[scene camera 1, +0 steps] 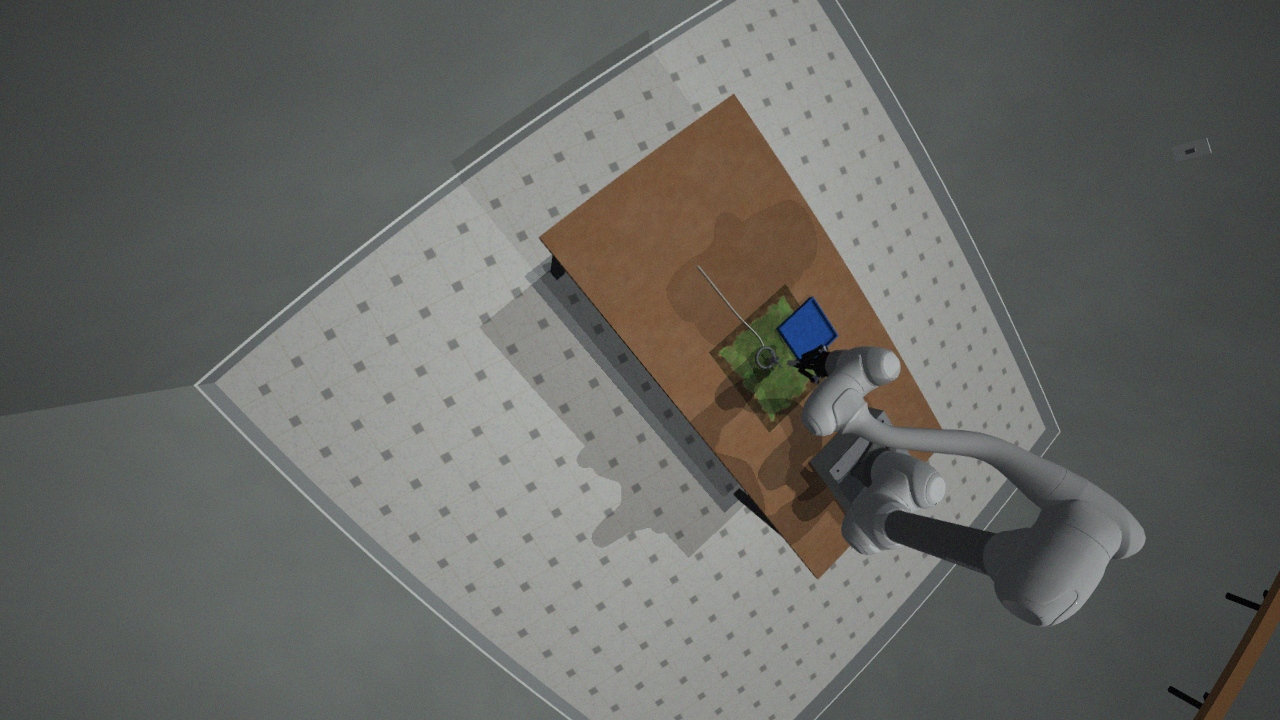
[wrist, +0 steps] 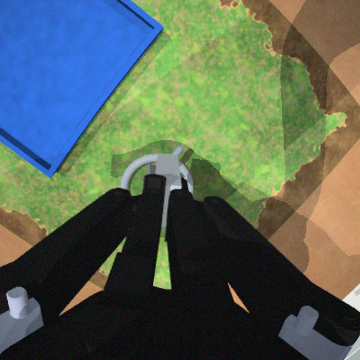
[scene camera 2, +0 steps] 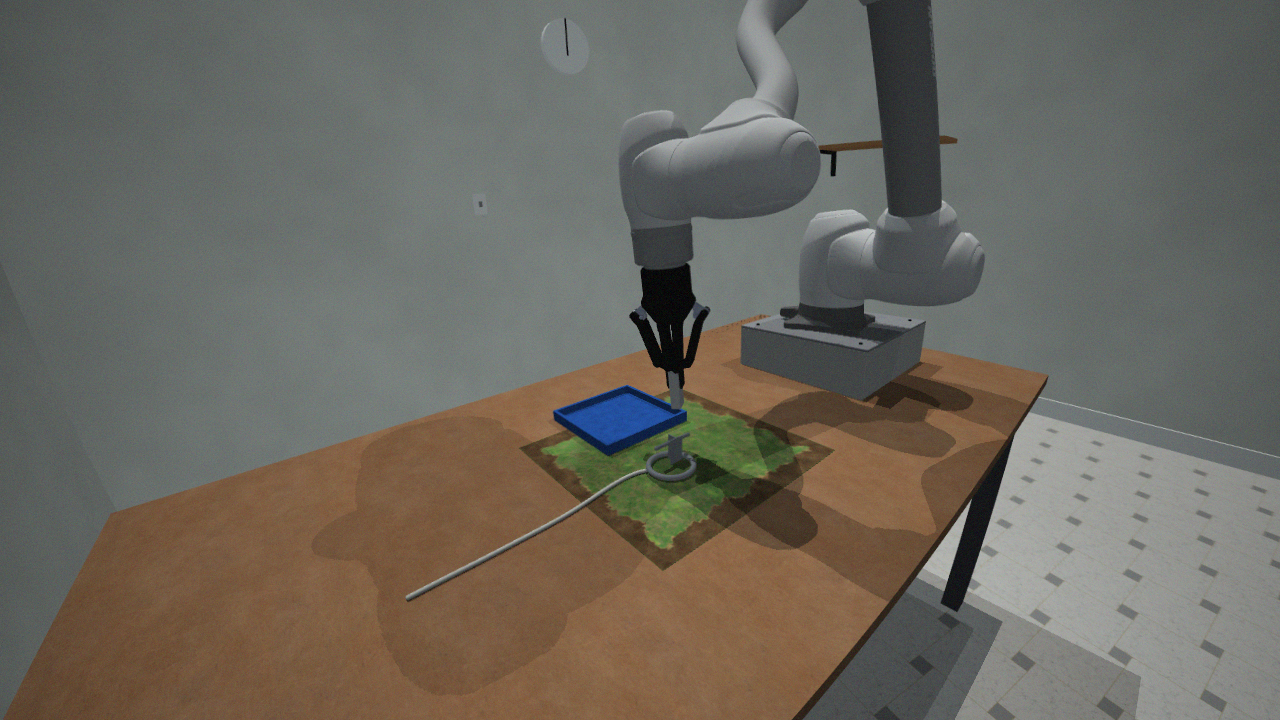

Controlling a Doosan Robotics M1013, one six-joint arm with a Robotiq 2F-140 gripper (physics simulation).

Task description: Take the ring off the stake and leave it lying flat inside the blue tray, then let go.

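The grey ring lies low around the stake on the green mat. The stake is a short grey upright with a thin crossbar; in the wrist view the fingers hide most of it. My gripper points down, shut and empty, its tips together above the stake and ring, apart from both in the scene camera 2 view. The blue tray is shallow and empty, beside the stake.
A pale cord runs from beside the ring across the mat onto the brown table. The tray overlaps the mat's edge. The arm's grey base box stands on the table beyond the mat.
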